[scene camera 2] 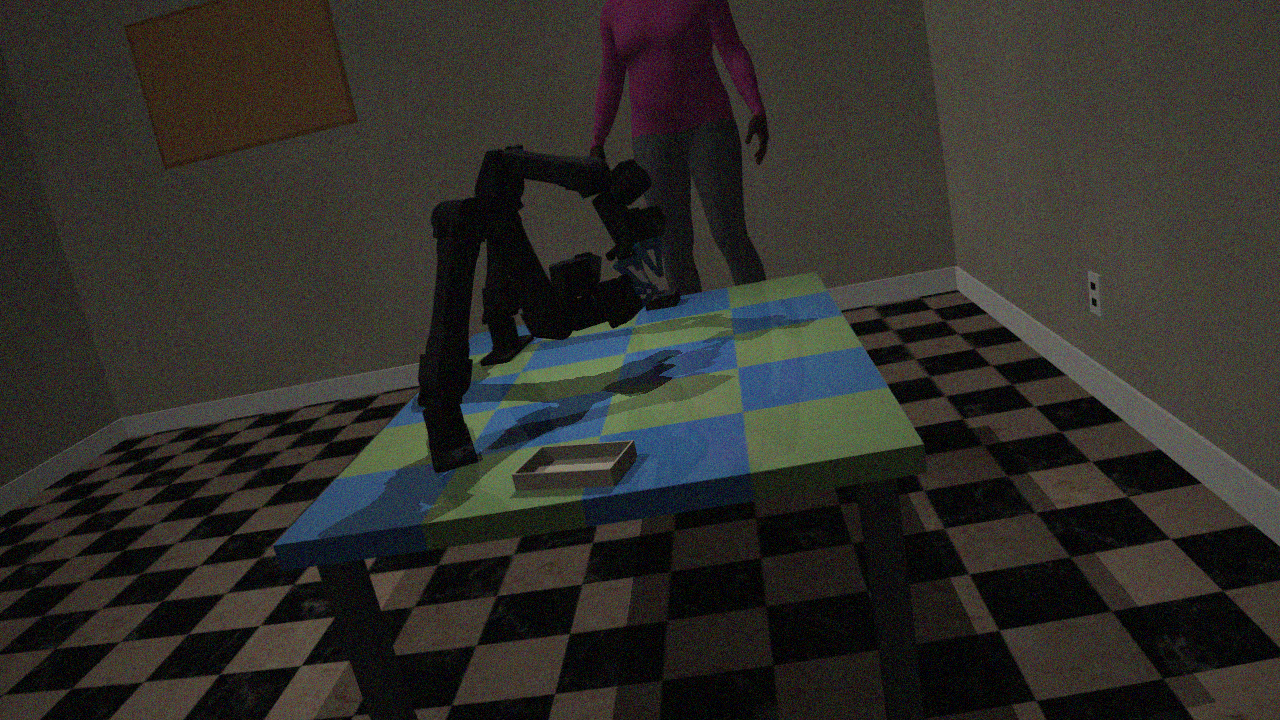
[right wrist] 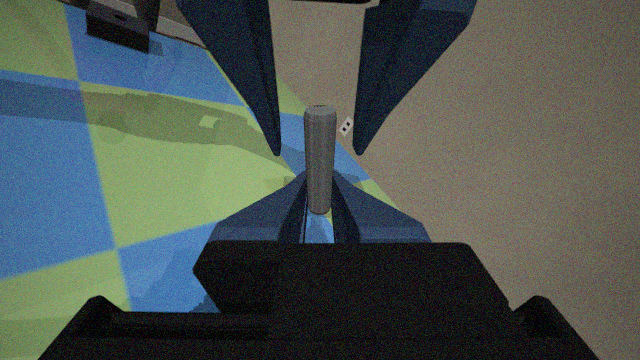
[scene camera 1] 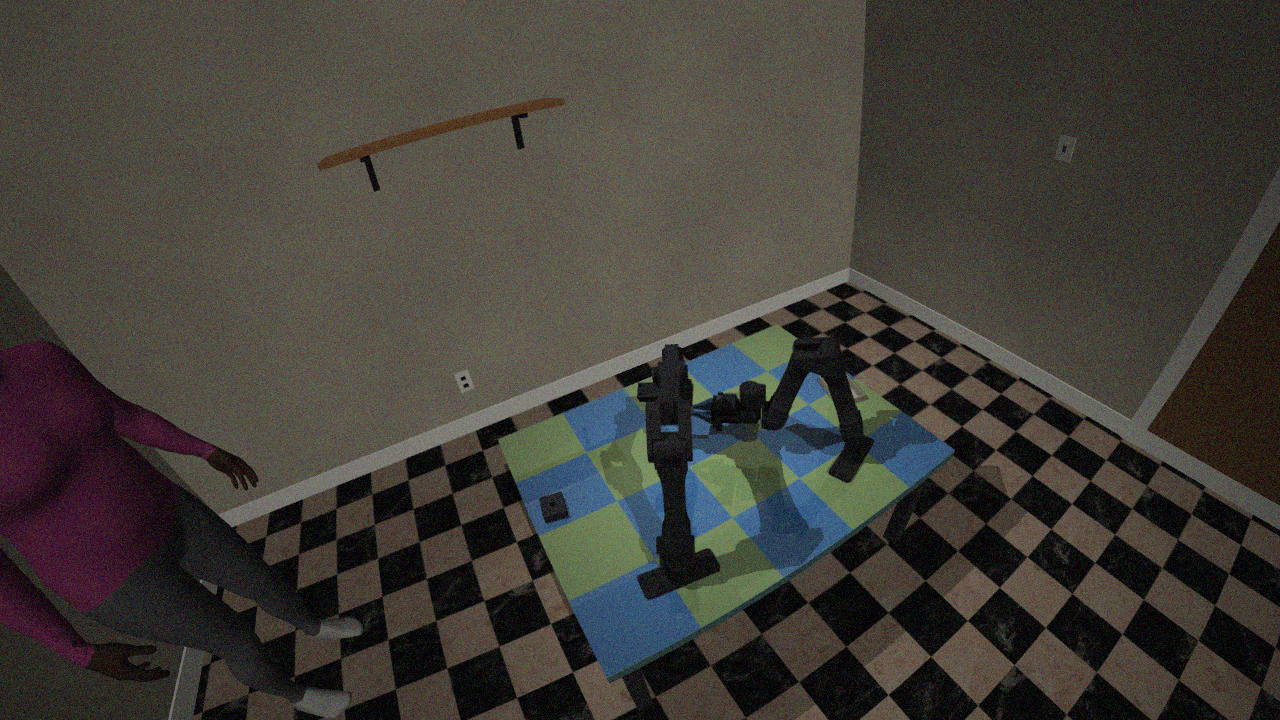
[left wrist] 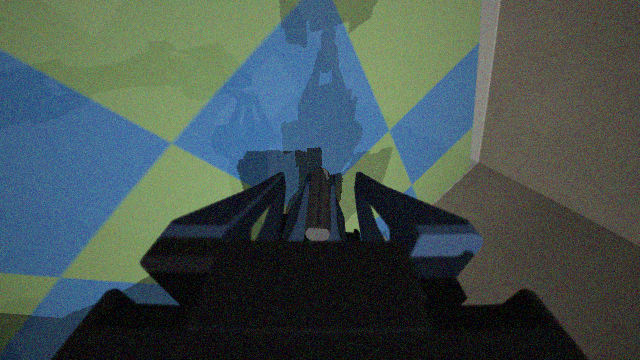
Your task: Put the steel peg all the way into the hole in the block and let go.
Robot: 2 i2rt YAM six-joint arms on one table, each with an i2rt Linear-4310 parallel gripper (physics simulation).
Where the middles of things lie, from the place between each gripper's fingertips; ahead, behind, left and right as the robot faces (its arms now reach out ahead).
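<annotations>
From my left hand, the dark block [right wrist: 127, 30] is 130 mm below and 460 mm to the left. There's also the shallow tray [scene camera 2: 602, 464], which is 130 mm below that same left hand, 140 mm behind it and 570 mm to the right of it.
My right hand is 12 cm above the dark block and 47 cm to the right of it. The shallow tray, counted from my right hand, is 12 cm below, 14 cm behind and 55 cm to the right.
</annotations>
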